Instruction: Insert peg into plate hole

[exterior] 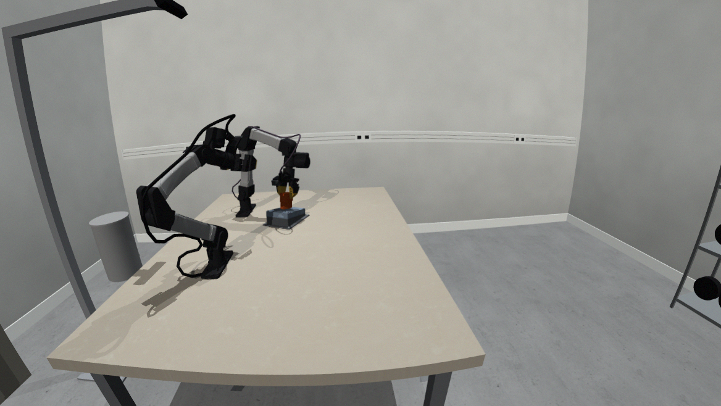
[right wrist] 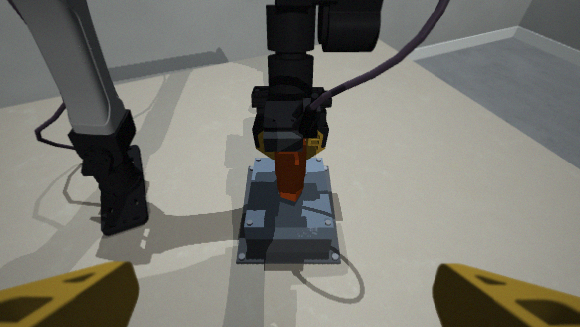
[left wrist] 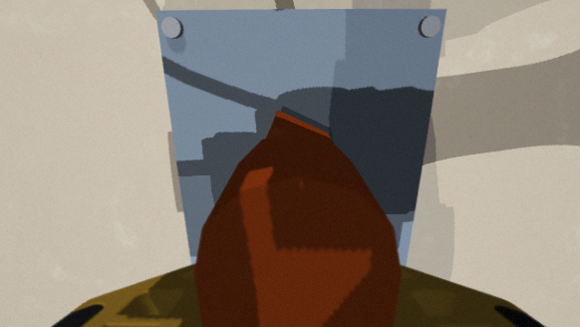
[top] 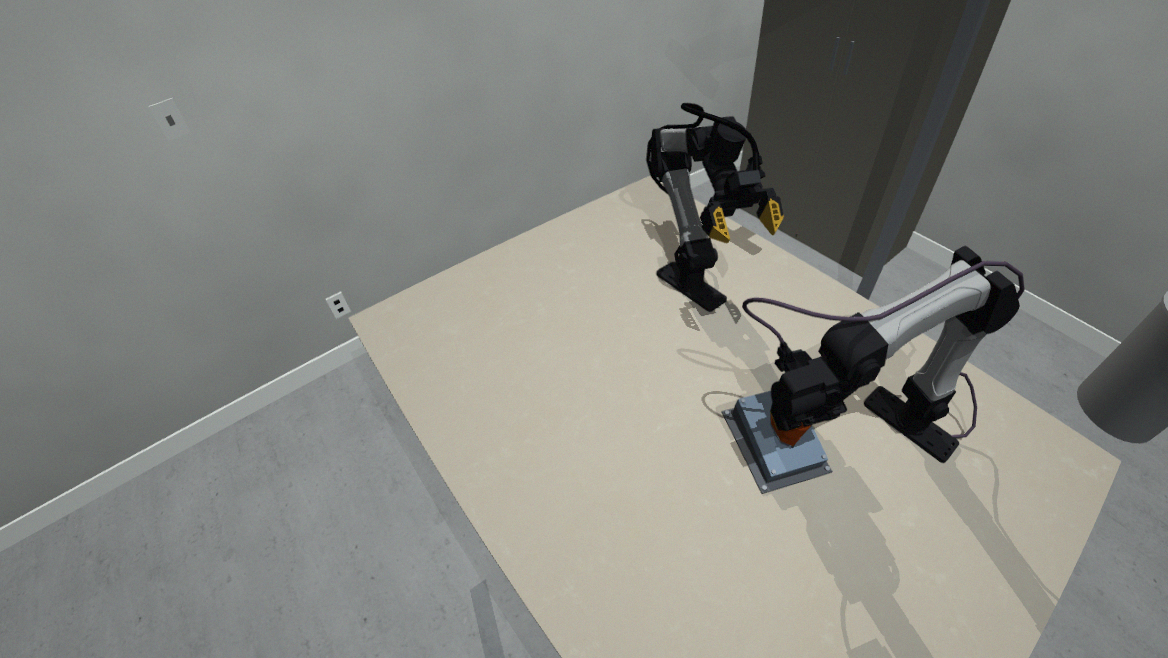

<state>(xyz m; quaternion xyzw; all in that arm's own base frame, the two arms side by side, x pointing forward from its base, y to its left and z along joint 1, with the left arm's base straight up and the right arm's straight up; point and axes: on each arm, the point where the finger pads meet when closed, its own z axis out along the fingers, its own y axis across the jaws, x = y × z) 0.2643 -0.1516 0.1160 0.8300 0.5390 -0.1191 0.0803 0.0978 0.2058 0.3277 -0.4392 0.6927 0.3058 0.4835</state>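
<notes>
Now: left hand 1 cm past the blue-grey plate, 1 cm to the left of it and 8 cm above it. From my left hand the other things lie so: orange peg: 1 cm to the right, 2 cm below.
</notes>
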